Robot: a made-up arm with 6 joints.
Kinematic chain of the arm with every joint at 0, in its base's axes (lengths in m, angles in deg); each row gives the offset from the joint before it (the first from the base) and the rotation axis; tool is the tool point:
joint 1: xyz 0 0 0.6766 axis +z
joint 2: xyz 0.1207 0 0 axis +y
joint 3: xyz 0 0 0.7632 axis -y
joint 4: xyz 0 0 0.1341 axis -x
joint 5: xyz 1.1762 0 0 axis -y
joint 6: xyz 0.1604 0 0 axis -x
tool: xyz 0 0 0
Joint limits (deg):
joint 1: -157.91..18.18
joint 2: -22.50..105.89
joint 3: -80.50..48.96
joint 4: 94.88..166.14
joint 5: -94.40..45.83
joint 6: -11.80..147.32
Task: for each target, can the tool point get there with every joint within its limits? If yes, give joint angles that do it. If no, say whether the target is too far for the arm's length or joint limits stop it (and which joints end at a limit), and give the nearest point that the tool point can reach.
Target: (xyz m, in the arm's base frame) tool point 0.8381 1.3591 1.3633
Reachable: no: joint limits stop it (at a limit: joint 1, joint 4, joint 5) | nearest point 1.1236 0.4897 1.3633 | short by 0.915 m
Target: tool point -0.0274 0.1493 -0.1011
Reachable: yes | joints -63.73 84.88 -59.85 131.29 20.16 45.52
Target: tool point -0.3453 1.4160 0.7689
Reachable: no: joint limits stop it (at a limit: joint 2, joint 3, joint 4) | nearest point -0.1147 0.4703 0.5061 | short by 1.008 m
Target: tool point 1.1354 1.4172 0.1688
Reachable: no: joint limits stop it (at a limit: joint 1, joint 4, joint 5) | nearest point 1.4092 0.5834 0.1688 | short by 0.878 m
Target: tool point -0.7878 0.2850 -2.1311
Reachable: no: too far | nearest point -0.7043 -0.2225 -0.8602 | short by 1.371 m
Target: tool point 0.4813 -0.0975 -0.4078
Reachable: yes | joints -12.71 74.20 -37.11 108.75 4.06 96.21
